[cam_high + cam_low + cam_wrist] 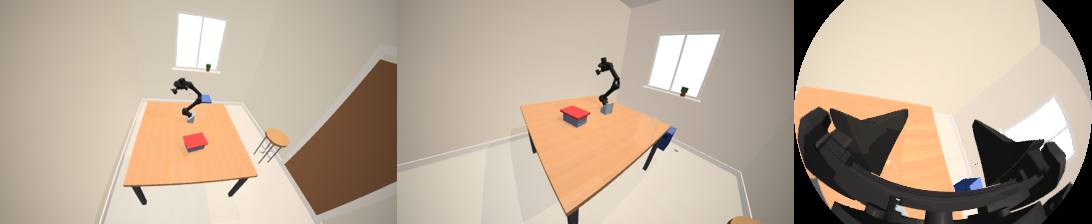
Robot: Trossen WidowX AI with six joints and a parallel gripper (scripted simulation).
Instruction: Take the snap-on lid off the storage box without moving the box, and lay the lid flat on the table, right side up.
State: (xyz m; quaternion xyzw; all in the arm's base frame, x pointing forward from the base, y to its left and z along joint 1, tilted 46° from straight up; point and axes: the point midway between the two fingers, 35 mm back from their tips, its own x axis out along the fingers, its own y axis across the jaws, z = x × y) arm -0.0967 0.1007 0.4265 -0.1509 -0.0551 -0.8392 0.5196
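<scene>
My gripper tip is 51 cm short of the red lid, 32 cm to the right of it and 35 cm above it. Also, from my gripper tip: storage box 51 cm ahead, 32 cm to the left, 41 cm below.
</scene>
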